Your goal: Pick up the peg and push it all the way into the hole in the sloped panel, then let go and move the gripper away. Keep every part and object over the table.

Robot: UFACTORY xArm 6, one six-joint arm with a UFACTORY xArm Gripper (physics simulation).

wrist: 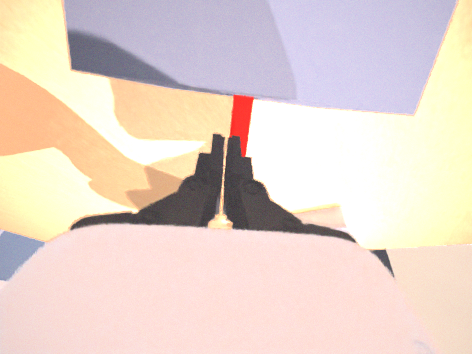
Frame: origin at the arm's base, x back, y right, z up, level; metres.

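Seen in the pictures: gripper, fingertip midpoint: (pixel 224 155).
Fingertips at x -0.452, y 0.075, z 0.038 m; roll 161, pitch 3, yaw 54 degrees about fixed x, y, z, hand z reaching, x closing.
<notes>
Offsets run from my fingertips to a thing's top centre. Level surfaces: height alone.
The red peg @[dx -0.003, dy +0.012, dz +0.002 m] (pixel 242 117) shows in the upper middle of the wrist view. Its far end meets the lower edge of the blue-grey panel @[dx -0.038, dy +0.036, dz +0.016 m] (pixel 350 60), and its near end passes behind the right fingertip. The hole does not show, so how the peg sits in it cannot be told. My gripper (pixel 224 155) is shut with nothing between its fingers. Its tips overlap the near part of the peg in the view; whether they touch it cannot be told.
A pale block-like piece (pixel 325 216) lies right of the fingers, partly hidden by the gripper. A blue-grey surface (pixel 17 252) shows at the lower left. Shadows fall across the wooden table @[dz -0.112 m] (pixel 35 110) and the panel.
</notes>
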